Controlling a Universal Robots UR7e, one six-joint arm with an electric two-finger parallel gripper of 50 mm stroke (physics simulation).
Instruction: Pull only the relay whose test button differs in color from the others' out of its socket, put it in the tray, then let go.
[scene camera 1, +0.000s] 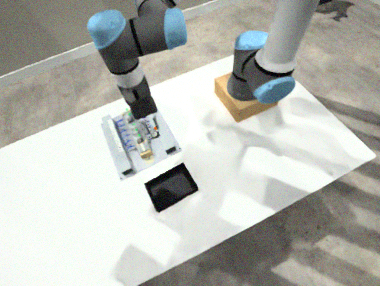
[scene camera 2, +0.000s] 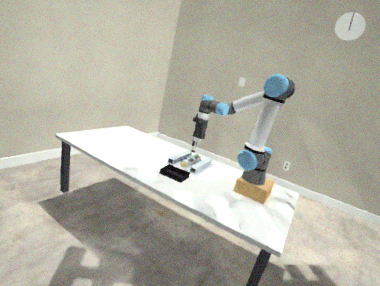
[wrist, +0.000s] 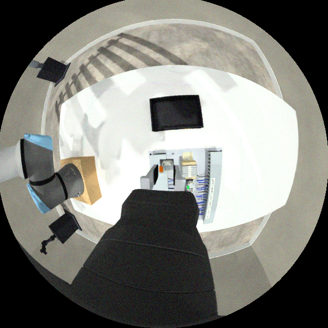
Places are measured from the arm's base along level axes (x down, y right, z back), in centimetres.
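Pixels of known places: gripper, fingertip midpoint: (scene camera 1: 152, 129) (scene camera 2: 194, 146); arm's base at its link origin: (scene camera 1: 244, 87) (scene camera 2: 252, 179).
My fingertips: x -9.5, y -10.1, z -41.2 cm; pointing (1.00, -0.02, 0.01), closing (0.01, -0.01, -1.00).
For each thing: its top centre in the pictures, then the offset to it from my fingertips. "spot": a spot on its surface instead.
- relay with the orange test button, top centre: (scene camera 1: 153, 129) dx -0.4, dy -0.4, dz +0.0 cm
- grey panel at a spot on its surface: (scene camera 1: 161, 154) spot: dx +16.5, dy -0.6, dz -1.0 cm
- relay with a green button, top centre: (scene camera 1: 134, 130) dx +11.2, dy +11.2, dz -7.2 cm
- black tray at a spot on its surface: (scene camera 1: 178, 199) (scene camera 2: 170, 175) spot: dx +16.3, dy -20.1, dz -1.1 cm
- beige terminal block at its top centre: (scene camera 1: 142, 147) (scene camera 2: 185, 160) dx +13.5, dy +3.9, dz -6.6 cm
- long grey wire duct at its top centre: (scene camera 1: 114, 140) (scene camera 2: 181, 154) dx +13.9, dy +12.2, dz -16.6 cm
My gripper (scene camera 1: 154, 127) (scene camera 2: 193, 149) (wrist: 165, 170) is shut on the relay with the orange test button (scene camera 1: 156, 129) (wrist: 161, 169) and holds it above the grey panel (scene camera 1: 161, 154) (wrist: 201, 156), clear of the socket row. In scene camera 2 the held relay is too small to make out. A relay with a green button (scene camera 1: 136, 131) (wrist: 188, 187) stands in the row on the panel; the gripper partly hides the row in the wrist view. The black tray (scene camera 1: 178, 199) (scene camera 2: 172, 176) (wrist: 177, 129) lies beside the panel, apart from the gripper, and no relay shows in it.
A beige terminal block (scene camera 1: 145, 150) (scene camera 2: 184, 163) (wrist: 189, 169) sits at the row's tray-side end. A long grey wire duct (scene camera 1: 116, 145) (wrist: 213, 185) with blue wires rises along one side of the panel. The arm's base stands on a wooden block (scene camera 1: 240, 111) (scene camera 2: 253, 190) (wrist: 91, 180).
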